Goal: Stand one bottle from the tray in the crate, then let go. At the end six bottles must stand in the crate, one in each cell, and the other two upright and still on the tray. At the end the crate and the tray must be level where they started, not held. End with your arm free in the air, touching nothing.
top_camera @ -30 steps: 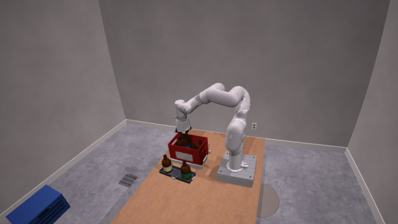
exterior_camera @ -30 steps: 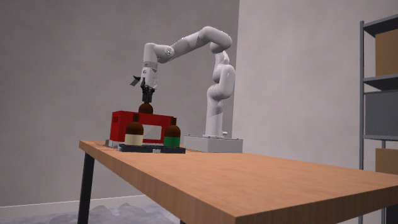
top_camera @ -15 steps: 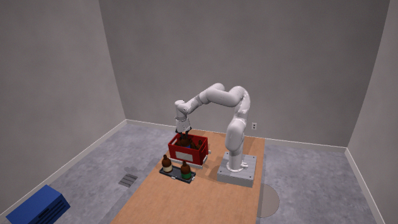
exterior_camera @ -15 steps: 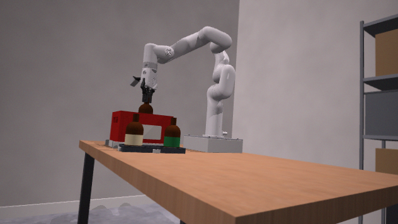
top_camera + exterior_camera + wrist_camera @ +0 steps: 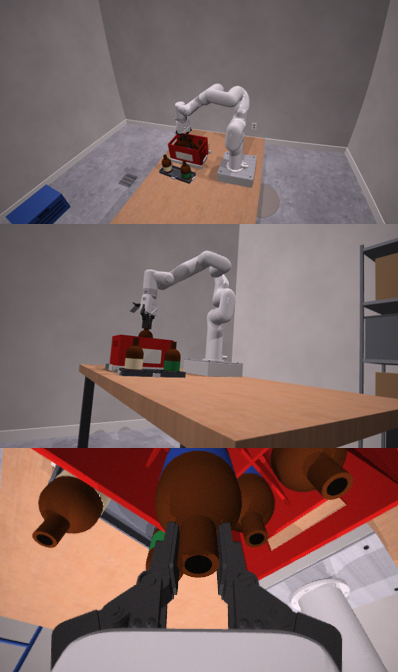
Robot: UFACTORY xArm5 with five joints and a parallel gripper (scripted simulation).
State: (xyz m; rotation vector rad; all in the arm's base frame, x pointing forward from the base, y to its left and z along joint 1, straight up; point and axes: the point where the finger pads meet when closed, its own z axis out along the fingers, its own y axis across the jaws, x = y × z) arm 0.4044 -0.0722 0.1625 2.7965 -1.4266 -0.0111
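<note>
Right now my hand is 160 mm above the red crate and 40 mm to the left of it. From my hand the other things lie so: dark tray (230 mm below, 170 mm to the left, 30 mm ahead).
</note>
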